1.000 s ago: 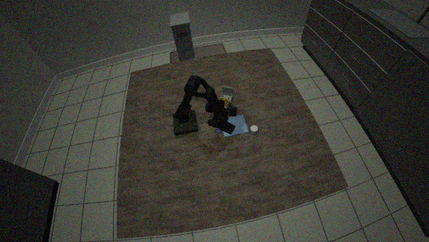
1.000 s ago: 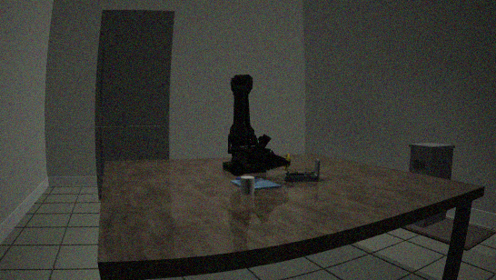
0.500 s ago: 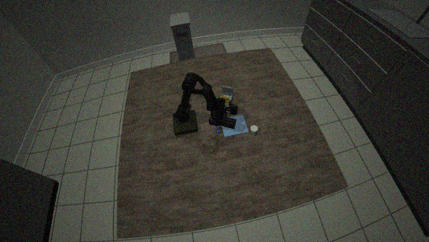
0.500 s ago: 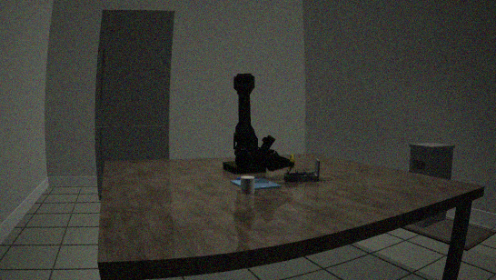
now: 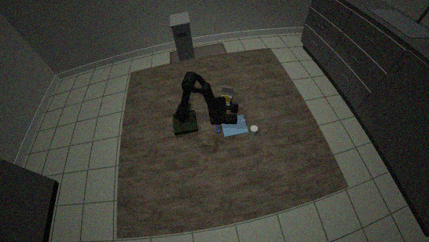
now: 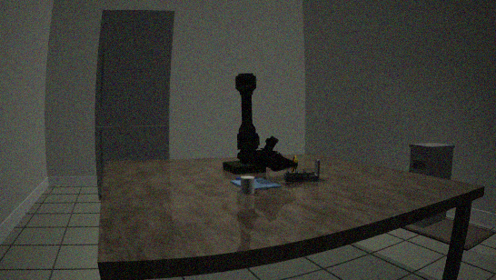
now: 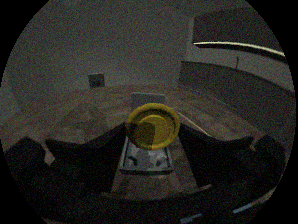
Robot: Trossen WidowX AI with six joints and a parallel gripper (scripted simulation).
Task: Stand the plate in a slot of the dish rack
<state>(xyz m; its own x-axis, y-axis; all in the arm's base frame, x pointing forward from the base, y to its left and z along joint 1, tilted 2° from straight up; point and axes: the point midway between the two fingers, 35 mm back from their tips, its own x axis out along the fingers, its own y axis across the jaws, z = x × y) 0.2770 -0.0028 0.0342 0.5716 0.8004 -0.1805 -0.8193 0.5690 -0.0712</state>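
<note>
The yellow plate is 1 cm to the right of my gripper tip. Round my gripper tip: dish rack: 1 cm ahead, 2 cm to the left, 4 cm below; white cup: 7 cm ahead, 27 cm to the right, 4 cm below; light blue cloth: 2 cm behind, 18 cm to the right, 6 cm below.
</note>
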